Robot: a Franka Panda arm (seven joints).
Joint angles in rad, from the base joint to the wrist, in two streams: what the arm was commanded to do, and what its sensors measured. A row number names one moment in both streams.
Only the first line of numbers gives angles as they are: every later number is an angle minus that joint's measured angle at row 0.
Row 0, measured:
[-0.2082 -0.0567 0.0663 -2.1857 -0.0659 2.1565 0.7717]
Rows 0 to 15, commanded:
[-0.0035 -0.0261 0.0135 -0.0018 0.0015 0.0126 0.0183]
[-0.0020 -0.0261 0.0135 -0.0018 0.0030 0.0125 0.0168]
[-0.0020 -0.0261 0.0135 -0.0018 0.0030 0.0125 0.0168]
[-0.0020 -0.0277 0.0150 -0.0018 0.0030 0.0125 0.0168]
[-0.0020 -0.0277 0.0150 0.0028 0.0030 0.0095 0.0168]
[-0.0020 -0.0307 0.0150 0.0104 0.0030 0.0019 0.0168]
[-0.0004 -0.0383 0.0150 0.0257 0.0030 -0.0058 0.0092]
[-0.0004 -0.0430 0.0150 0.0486 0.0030 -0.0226 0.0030]
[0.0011 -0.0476 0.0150 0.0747 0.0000 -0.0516 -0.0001]
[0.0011 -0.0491 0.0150 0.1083 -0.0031 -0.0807 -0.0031]
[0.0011 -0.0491 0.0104 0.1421 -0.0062 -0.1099 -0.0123]
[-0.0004 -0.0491 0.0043 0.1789 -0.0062 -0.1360 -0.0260]
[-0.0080 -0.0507 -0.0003 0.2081 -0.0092 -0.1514 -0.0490]
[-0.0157 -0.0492 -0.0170 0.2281 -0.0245 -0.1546 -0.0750]
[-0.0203 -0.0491 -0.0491 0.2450 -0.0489 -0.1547 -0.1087]
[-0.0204 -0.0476 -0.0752 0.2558 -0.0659 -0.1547 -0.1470]
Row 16, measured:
[-0.0040 -0.0576 -0.0149 0.1949 -0.0199 -0.1258 -0.0491]
